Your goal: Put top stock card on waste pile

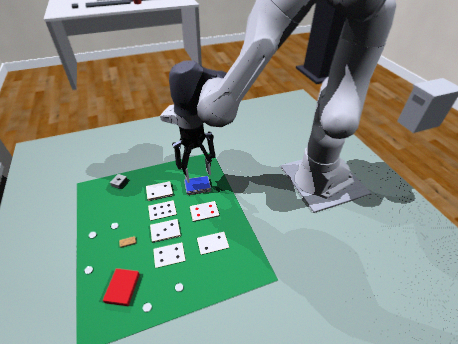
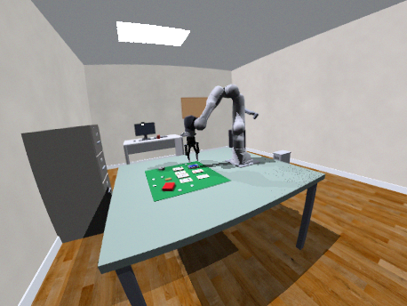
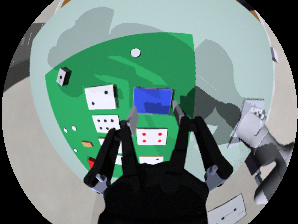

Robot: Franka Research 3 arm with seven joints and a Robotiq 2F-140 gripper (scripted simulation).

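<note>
The white card is 140 mm ahead of my hand, 30 mm to the right of it and 70 mm below it. The rest, counted from my hand: green mat (160 mm ahead, 120 mm to the left, 100 mm below); grey block (270 mm ahead, 130 mm to the right, 70 mm below); red box (310 mm ahead, 290 mm to the left, 70 mm below).
</note>
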